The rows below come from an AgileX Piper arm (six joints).
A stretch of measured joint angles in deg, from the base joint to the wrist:
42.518, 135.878, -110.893, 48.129, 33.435, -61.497
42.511, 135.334, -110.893, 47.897, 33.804, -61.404
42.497, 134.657, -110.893, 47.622, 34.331, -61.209
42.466, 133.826, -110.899, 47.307, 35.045, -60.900
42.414, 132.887, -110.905, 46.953, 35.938, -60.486
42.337, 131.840, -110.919, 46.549, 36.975, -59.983
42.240, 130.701, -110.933, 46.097, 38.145, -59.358
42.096, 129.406, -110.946, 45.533, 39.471, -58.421
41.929, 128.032, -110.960, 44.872, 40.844, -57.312
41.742, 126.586, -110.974, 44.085, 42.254, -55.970
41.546, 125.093, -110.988, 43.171, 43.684, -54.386
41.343, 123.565, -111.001, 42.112, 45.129, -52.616
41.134, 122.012, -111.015, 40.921, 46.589, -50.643
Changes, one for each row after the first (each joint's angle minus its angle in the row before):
-0.007, -0.544, 0.000, -0.232, 0.369, 0.093
-0.014, -0.677, 0.000, -0.275, 0.527, 0.195
-0.031, -0.831, -0.006, -0.315, 0.714, 0.309
-0.052, -0.939, -0.006, -0.354, 0.893, 0.414
-0.077, -1.047, -0.014, -0.404, 1.037, 0.503
-0.097, -1.139, -0.014, -0.452, 1.170, 0.625
-0.144, -1.295, -0.013, -0.564, 1.326, 0.937
-0.167, -1.374, -0.014, -0.661, 1.373, 1.109
-0.187, -1.446, -0.014, -0.787, 1.410, 1.342
-0.196, -1.493, -0.014, -0.914, 1.430, 1.584
-0.203, -1.528, -0.013, -1.059, 1.445, 1.770
-0.209, -1.553, -0.014, -1.191, 1.460, 1.973

